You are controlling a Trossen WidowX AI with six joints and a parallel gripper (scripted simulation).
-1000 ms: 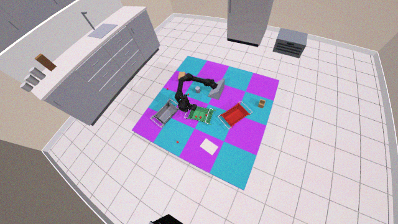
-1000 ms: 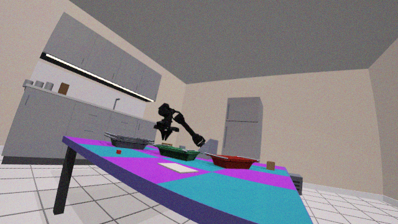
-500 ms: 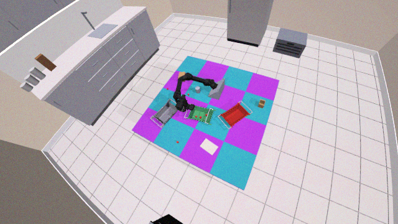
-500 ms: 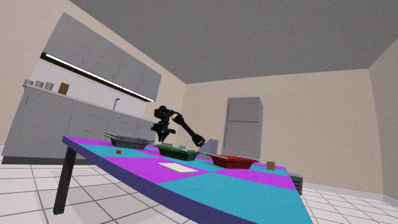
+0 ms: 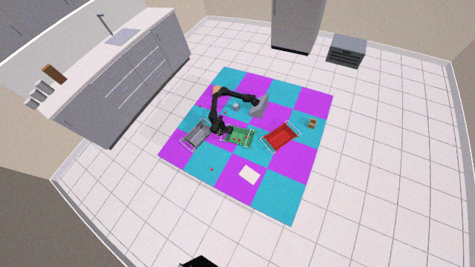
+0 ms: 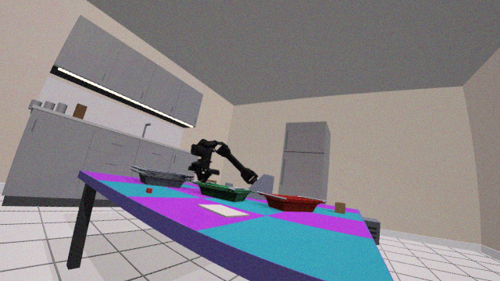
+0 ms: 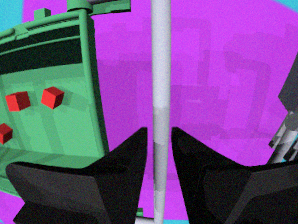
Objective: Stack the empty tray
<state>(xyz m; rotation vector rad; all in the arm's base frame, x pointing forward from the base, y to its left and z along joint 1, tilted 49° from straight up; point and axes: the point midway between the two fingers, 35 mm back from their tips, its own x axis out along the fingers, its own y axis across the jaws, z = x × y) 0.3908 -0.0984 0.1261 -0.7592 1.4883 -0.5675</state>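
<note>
My gripper tip is 48 cm to the right of the red tray, 15 cm past it and 1 cm below it. From my gripper tip the other things lie so: white flat plate (36 cm to the left, 25 cm ahead, 4 cm below).
</note>
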